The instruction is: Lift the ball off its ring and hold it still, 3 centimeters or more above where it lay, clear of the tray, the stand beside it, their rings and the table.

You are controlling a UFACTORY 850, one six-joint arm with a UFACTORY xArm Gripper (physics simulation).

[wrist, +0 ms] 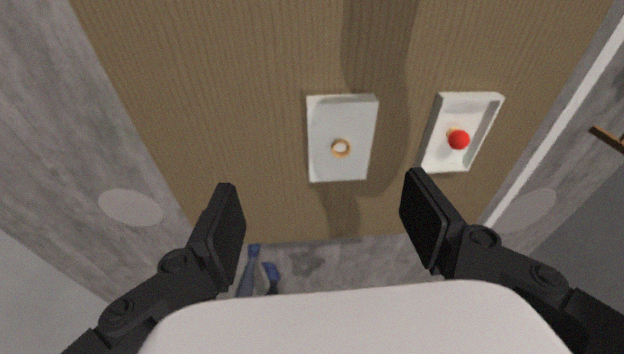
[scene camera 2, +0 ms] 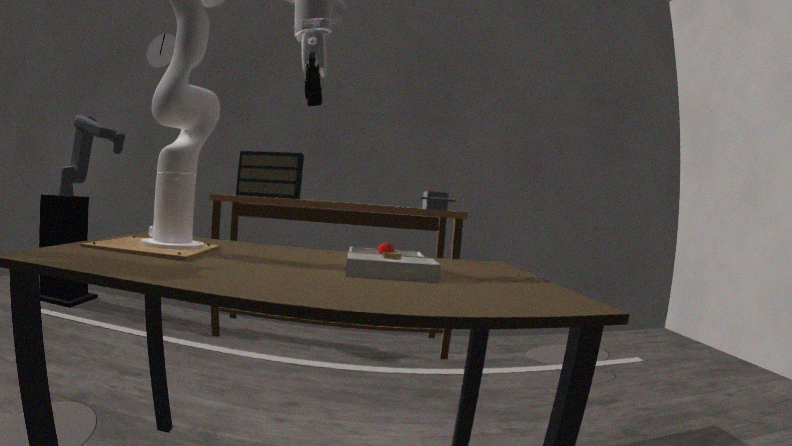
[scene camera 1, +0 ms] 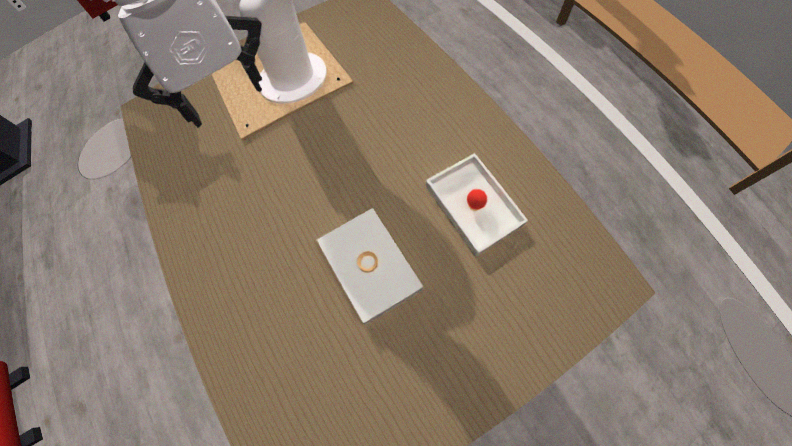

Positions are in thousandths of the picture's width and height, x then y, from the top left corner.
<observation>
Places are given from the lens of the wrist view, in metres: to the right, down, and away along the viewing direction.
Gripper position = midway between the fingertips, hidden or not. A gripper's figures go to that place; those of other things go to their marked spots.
gripper (wrist: 515, 561): 0.01, 0.01, 0.13
white stand (wrist: 546, 363): 0.06, -0.09, 0.46
white tray (wrist: 759, 318): 0.34, -0.14, 0.49
The marked spots on the white tray and the white stand are 0.29 m apart.
</observation>
